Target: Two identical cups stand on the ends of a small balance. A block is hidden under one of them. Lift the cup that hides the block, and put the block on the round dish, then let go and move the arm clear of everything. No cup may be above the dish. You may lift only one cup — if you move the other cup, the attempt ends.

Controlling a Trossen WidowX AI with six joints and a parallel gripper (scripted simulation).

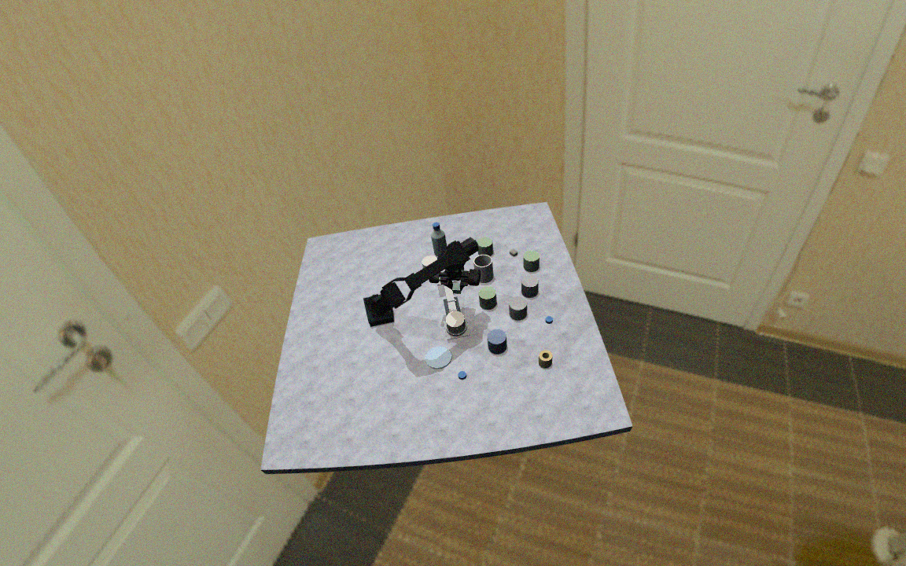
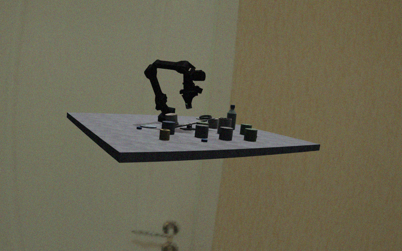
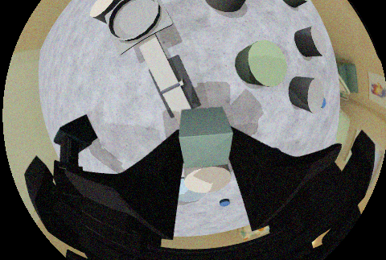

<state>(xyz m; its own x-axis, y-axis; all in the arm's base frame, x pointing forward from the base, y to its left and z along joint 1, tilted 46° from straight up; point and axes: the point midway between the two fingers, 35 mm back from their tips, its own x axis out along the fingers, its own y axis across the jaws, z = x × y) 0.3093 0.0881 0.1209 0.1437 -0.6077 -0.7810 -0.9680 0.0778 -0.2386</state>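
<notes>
The pale blue round dish is 10 cm behind my gripper tip, 21 cm to the right of it and 14 cm below it. Also, from my gripper tip: balance beam: 3 cm behind, 4 cm to the left, 10 cm below; greenish block: 1 cm above.
</notes>
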